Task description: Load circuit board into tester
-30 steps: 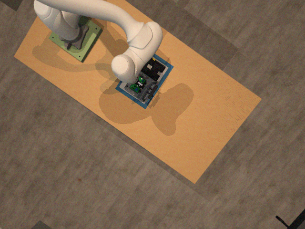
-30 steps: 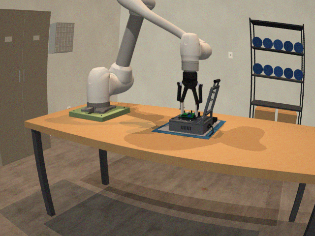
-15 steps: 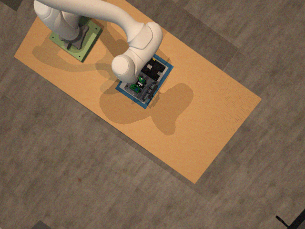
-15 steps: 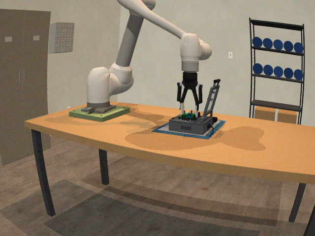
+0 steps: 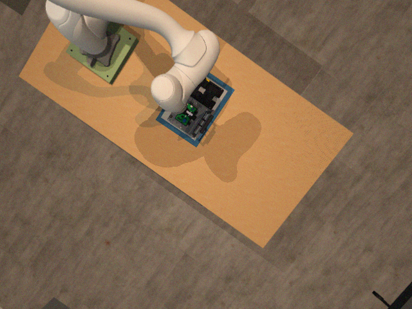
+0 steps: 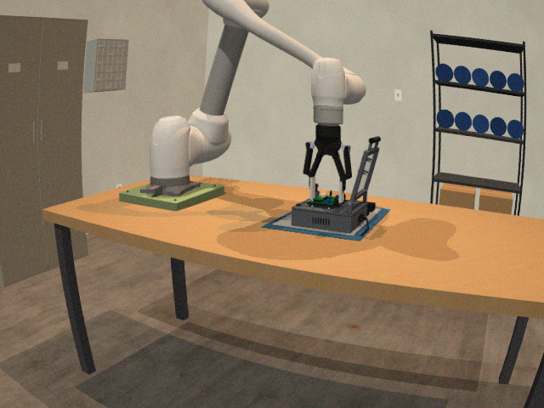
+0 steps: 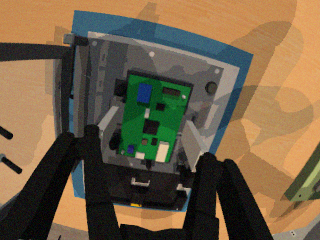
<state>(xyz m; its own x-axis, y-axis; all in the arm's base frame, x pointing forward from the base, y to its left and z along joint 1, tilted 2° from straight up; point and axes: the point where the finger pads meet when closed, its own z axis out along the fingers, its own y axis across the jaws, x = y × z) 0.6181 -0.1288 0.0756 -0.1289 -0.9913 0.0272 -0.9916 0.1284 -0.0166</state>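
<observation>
Now: hand 20 mm above the green circuit board. From my hand the other things lie so: lid 120 mm ahead, 90 mm above, 20 mm to the right; then latch hook 70 mm to the left, 50 mm behind, 10 mm below; then grey tester 40 mm ahead, 30 mm to the left, 20 mm above.
</observation>
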